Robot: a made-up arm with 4 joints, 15 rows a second.
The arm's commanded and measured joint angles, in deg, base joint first. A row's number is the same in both.
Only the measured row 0 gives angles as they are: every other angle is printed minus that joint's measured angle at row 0.
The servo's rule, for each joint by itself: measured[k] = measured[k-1] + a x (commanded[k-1-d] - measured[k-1]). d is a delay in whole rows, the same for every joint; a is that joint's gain. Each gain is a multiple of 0.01, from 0.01 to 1. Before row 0 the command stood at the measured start. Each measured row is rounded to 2 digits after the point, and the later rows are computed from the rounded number. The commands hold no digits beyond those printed.
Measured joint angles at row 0:
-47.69 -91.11 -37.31 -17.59
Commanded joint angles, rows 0 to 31:
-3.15 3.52 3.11 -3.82
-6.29 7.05 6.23 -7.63
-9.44 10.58 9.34 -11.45
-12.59 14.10 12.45 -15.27
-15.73 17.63 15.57 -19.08
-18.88 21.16 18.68 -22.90
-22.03 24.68 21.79 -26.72
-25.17 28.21 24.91 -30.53
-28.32 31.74 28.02 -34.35
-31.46 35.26 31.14 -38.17
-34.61 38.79 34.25 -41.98
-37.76 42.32 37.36 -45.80
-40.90 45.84 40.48 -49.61
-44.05 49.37 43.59 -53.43
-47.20 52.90 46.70 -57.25
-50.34 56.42 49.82 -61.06
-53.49 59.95 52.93 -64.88
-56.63 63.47 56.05 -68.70
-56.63 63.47 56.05 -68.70
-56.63 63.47 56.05 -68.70
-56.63 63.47 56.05 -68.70
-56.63 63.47 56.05 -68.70
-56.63 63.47 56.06 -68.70
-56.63 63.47 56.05 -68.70
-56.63 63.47 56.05 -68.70
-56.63 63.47 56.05 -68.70
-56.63 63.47 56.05 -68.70
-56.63 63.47 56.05 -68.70
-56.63 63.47 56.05 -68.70
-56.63 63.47 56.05 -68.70
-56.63 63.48 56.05 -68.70
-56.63 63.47 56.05 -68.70
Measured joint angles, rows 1 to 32:
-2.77 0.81 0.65 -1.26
-5.87 2.25 1.82 -3.36
-9.01 4.17 3.40 -6.03
-12.16 6.45 5.30 -9.08
-15.30 9.02 7.46 -12.38
-18.45 11.81 9.82 -15.85
-21.60 14.77 12.33 -19.44
-24.74 17.86 14.97 -23.10
-27.89 21.05 17.71 -26.81
-31.03 24.32 20.53 -30.56
-34.18 27.65 23.41 -34.33
-37.33 31.02 26.34 -38.12
-40.47 34.43 29.31 -41.91
-43.62 37.87 32.31 -45.71
-46.77 41.33 35.33 -49.52
-49.91 44.80 38.37 -53.33
-53.06 48.28 41.43 -57.14
-56.20 51.77 44.50 -60.95
-56.58 54.46 46.93 -63.51
-56.62 56.53 48.85 -65.22
-56.63 58.13 50.36 -66.37
-56.63 59.36 51.55 -67.14
-56.63 60.31 52.50 -67.65
-56.63 61.04 53.25 -68.00
-56.63 61.60 53.84 -68.23
-56.63 62.03 54.30 -68.39
-56.63 62.36 54.67 -68.49
-56.63 62.62 54.96 -68.56
-56.63 62.82 55.19 -68.61
-56.63 62.97 55.37 -68.64
-56.63 63.09 55.51 -68.66
-56.63 63.18 55.62 -68.67
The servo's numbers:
d 0
a 0.88 0.23 0.21 0.33

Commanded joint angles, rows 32 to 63:
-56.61 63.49 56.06 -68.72
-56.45 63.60 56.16 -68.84
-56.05 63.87 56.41 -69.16
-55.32 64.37 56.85 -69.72
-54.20 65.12 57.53 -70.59
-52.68 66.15 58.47 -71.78
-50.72 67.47 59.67 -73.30
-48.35 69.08 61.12 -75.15
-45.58 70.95 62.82 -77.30
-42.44 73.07 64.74 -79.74
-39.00 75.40 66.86 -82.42
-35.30 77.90 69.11 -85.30
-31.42 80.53 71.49 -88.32
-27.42 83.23 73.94 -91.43
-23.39 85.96 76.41 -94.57
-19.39 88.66 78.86 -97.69
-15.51 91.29 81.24 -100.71
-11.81 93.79 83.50 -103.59
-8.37 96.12 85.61 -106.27
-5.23 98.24 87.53 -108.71
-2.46 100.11 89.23 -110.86
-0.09 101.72 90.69 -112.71
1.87 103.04 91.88 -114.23
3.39 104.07 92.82 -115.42
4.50 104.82 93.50 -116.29
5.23 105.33 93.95 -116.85
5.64 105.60 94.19 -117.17
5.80 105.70 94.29 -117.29
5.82 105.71 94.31 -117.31
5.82 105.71 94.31 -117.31
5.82 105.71 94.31 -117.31
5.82 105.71 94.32 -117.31
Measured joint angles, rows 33 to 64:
-56.61 63.25 55.71 -68.69
-56.47 63.33 55.80 -68.74
-56.10 63.45 55.93 -68.88
-55.41 63.66 56.12 -69.16
-54.35 64.00 56.42 -69.63
-52.88 64.49 56.85 -70.34
-50.98 65.18 57.44 -71.32
-48.67 66.08 58.21 -72.58
-45.95 67.20 59.18 -74.14
-42.86 68.55 60.35 -75.99
-39.46 70.13 61.72 -78.11
-35.80 71.92 63.27 -80.48
-31.95 73.90 65.00 -83.07
-27.96 76.05 66.88 -85.83
-23.94 78.33 68.88 -88.71
-19.94 80.71 70.98 -91.67
-16.04 83.14 73.13 -94.65
-12.32 85.59 75.31 -97.60
-8.84 88.01 77.47 -100.46
-5.66 90.36 79.58 -103.18
-2.84 92.60 81.61 -105.71
-0.42 94.70 83.52 -108.02
1.60 96.62 85.28 -110.07
3.18 98.33 86.86 -111.84
4.34 99.82 88.25 -113.31
5.12 101.09 89.45 -114.48
5.58 102.13 90.45 -115.37
5.77 102.95 91.26 -116.00
5.81 103.58 91.90 -116.43
5.82 104.07 92.41 -116.72
5.82 104.45 92.81 -116.91
5.82 104.74 93.13 -117.04

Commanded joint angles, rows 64 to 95:
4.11 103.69 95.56 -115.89
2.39 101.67 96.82 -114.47
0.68 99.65 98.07 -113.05
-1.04 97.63 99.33 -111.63
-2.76 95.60 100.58 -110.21
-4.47 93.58 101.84 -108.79
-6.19 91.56 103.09 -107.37
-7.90 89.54 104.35 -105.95
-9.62 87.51 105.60 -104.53
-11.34 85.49 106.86 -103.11
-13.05 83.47 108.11 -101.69
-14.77 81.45 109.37 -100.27
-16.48 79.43 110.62 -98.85
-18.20 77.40 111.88 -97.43
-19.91 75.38 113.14 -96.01
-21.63 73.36 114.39 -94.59
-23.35 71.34 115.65 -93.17
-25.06 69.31 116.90 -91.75
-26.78 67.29 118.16 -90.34
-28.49 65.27 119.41 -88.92
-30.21 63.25 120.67 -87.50
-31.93 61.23 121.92 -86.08
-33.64 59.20 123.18 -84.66
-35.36 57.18 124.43 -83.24
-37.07 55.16 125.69 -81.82
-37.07 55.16 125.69 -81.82
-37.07 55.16 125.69 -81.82
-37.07 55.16 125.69 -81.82
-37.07 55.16 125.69 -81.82
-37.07 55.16 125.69 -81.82
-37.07 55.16 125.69 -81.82
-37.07 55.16 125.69 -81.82
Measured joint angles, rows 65 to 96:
4.32 104.50 93.64 -116.66
2.62 103.85 94.31 -115.94
0.91 102.88 95.10 -114.99
-0.81 101.67 95.99 -113.88
-2.53 100.27 96.95 -112.67
-4.24 98.73 97.98 -111.39
-5.96 97.08 99.05 -110.06
-7.67 95.35 100.16 -108.70
-9.39 93.55 101.30 -107.32
-11.11 91.70 102.47 -105.93
-12.82 89.81 103.65 -104.53
-14.54 87.89 104.85 -103.12
-16.25 85.94 106.06 -101.71
-17.97 83.98 107.28 -100.30
-19.68 82.00 108.51 -98.88
-21.40 80.01 109.74 -97.46
-23.12 78.02 110.98 -96.04
-24.83 76.02 112.22 -94.62
-26.55 74.01 113.47 -93.21
-28.26 72.00 114.72 -91.79
-29.98 69.99 115.97 -90.37
-31.70 67.98 117.22 -88.95
-33.41 65.96 118.47 -87.53
-35.13 63.94 119.72 -86.11
-36.84 61.92 120.97 -84.69
-37.04 60.37 121.96 -83.74
-37.07 59.17 122.74 -83.11
-37.07 58.25 123.36 -82.68
-37.07 57.54 123.85 -82.40
-37.07 56.99 124.24 -82.21
-37.07 56.57 124.54 -82.08
-37.07 56.25 124.78 -81.99

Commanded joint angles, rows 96 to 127:
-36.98 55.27 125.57 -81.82
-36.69 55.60 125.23 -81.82
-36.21 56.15 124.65 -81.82
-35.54 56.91 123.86 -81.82
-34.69 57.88 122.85 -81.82
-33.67 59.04 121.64 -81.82
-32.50 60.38 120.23 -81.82
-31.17 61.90 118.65 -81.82
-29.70 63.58 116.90 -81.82
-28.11 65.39 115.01 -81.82
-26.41 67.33 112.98 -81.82
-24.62 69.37 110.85 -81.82
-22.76 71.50 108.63 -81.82
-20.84 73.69 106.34 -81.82
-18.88 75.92 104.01 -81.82
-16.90 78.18 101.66 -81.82
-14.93 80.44 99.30 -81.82
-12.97 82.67 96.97 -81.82
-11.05 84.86 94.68 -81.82
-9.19 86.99 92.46 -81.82
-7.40 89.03 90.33 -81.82
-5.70 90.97 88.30 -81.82
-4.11 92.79 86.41 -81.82
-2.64 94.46 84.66 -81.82
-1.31 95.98 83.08 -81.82
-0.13 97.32 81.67 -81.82
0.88 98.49 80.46 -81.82
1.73 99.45 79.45 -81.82
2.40 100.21 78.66 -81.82
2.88 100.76 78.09 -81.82
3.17 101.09 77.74 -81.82
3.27 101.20 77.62 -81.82
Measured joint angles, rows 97 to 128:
-36.99 56.02 124.95 -81.93
-36.73 55.92 125.01 -81.89
-36.27 55.97 124.93 -81.87
-35.63 56.19 124.71 -81.85
-34.80 56.58 124.32 -81.84
-33.81 57.15 123.76 -81.83
-32.66 57.89 123.02 -81.83
-31.35 58.81 122.10 -81.83
-29.90 59.91 121.01 -81.83
-28.32 61.17 119.75 -81.83
-26.64 62.59 118.33 -81.83
-24.86 64.15 116.76 -81.83
-23.01 65.84 115.05 -81.83
-21.10 67.65 113.22 -81.83
-19.15 69.55 111.29 -81.83
-17.17 71.53 109.27 -81.83
-15.20 73.58 107.18 -81.83
-13.24 75.67 105.04 -81.83
-11.31 77.78 102.86 -81.83
-9.44 79.90 100.68 -81.83
-7.64 82.00 98.51 -81.83
-5.93 84.06 96.37 -81.83
-4.33 86.07 94.28 -81.83
-2.84 88.00 92.26 -81.83
-1.49 89.84 90.33 -81.83
-0.29 91.56 88.51 -81.83
0.74 93.15 86.82 -81.83
1.61 94.60 85.27 -81.83
2.31 95.89 83.88 -81.83
2.81 97.01 82.66 -81.83
3.13 97.95 81.63 -81.83
3.25 98.70 80.79 -81.83

